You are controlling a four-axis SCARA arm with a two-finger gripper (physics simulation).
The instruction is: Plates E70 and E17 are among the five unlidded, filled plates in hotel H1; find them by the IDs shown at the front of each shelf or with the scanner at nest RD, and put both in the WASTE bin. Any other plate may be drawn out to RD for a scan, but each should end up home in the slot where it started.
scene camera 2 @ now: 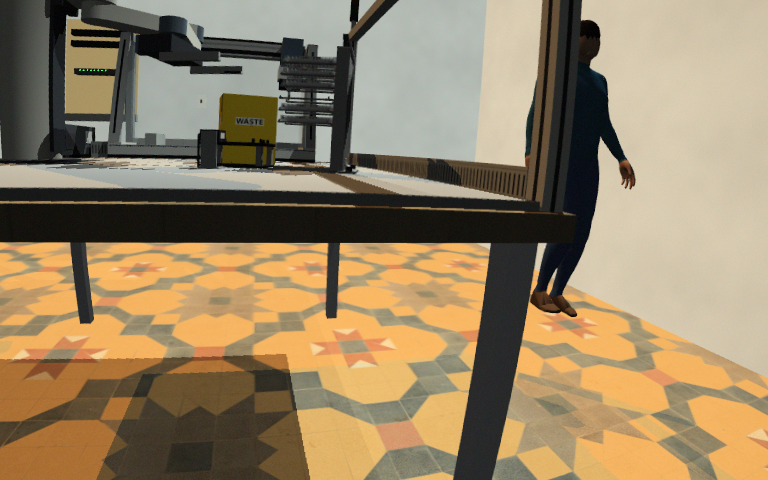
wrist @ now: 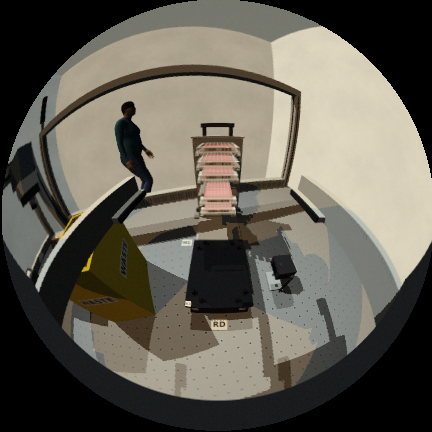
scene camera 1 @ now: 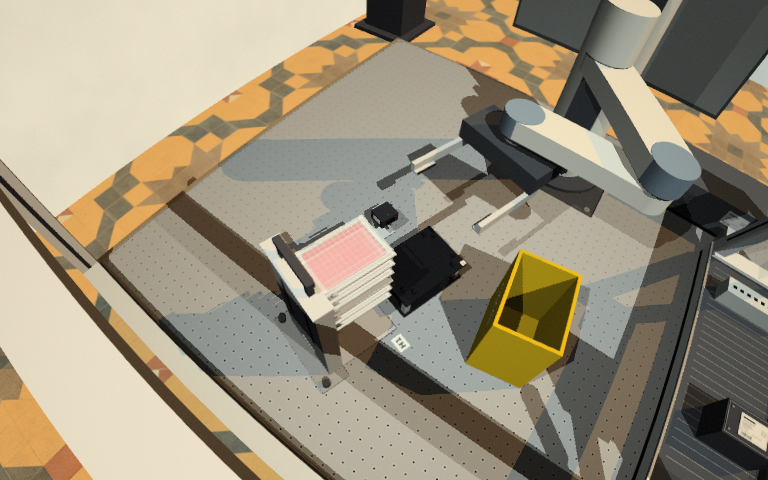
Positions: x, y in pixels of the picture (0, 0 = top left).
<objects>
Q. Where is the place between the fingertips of my gripper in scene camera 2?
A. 231, 63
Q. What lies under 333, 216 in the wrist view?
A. My gripper.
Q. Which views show my gripper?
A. Scene camera 2, the wrist view and scene camera 1: all of them.
</objects>
